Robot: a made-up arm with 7 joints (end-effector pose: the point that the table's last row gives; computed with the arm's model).
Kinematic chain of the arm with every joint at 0, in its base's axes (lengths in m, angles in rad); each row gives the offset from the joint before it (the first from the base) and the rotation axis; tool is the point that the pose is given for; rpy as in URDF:
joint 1: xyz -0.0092 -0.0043 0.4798 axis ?
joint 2: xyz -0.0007 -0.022 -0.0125 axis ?
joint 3: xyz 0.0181 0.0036 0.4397 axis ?
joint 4: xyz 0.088 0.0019 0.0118 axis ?
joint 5: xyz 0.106 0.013 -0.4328 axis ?
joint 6: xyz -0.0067 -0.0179 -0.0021 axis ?
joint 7: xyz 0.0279 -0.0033 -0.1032 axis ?
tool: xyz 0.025 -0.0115 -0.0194 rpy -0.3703 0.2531 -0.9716
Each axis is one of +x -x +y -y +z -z.
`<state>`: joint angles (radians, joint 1 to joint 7).
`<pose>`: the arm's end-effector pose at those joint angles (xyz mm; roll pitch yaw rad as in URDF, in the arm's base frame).
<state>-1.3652 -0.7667 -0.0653 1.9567 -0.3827 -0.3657 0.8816</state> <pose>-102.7 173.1 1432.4 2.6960 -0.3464 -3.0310</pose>
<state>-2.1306 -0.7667 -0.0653 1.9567 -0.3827 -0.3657 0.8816</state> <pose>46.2 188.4 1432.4 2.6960 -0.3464 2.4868</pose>
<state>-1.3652 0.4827 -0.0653 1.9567 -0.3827 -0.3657 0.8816</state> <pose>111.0 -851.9 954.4 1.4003 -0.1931 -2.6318</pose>
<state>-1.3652 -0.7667 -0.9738 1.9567 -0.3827 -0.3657 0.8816</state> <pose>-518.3 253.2 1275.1 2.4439 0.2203 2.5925</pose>
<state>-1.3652 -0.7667 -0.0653 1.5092 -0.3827 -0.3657 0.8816</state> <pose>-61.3 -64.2 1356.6 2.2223 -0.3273 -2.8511</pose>
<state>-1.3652 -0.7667 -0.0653 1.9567 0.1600 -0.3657 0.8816</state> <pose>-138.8 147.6 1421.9 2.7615 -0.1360 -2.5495</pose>
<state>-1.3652 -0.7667 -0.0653 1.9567 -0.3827 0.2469 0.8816</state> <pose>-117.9 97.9 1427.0 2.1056 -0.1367 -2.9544</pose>
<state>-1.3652 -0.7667 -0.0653 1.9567 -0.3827 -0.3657 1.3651</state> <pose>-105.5 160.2 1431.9 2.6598 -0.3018 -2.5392</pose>
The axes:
joint 1: +z
joint 2: +y
joint 3: +z
joint 4: -y
joint 5: -z
joint 6: +y
joint 7: -z

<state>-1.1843 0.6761 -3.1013 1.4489 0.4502 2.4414 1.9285</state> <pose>-83.4 34.2 1049.5 -0.7808 0.0667 -0.6817</pose>
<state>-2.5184 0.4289 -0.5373 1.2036 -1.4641 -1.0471 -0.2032</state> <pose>-682.2 -258.7 619.1 -0.6413 -0.8275 -1.6530</pose>
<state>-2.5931 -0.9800 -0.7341 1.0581 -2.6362 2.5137 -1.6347</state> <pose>-60.4 413.2 1016.4 -2.0099 0.1319 1.7667</pose>
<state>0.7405 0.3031 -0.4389 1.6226 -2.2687 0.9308 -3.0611</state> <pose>723.0 228.6 935.9 1.7296 0.1529 -1.5632</pose>
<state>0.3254 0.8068 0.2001 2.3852 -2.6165 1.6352 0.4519</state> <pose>808.5 286.8 949.4 2.8110 -0.9261 1.8461</pose>
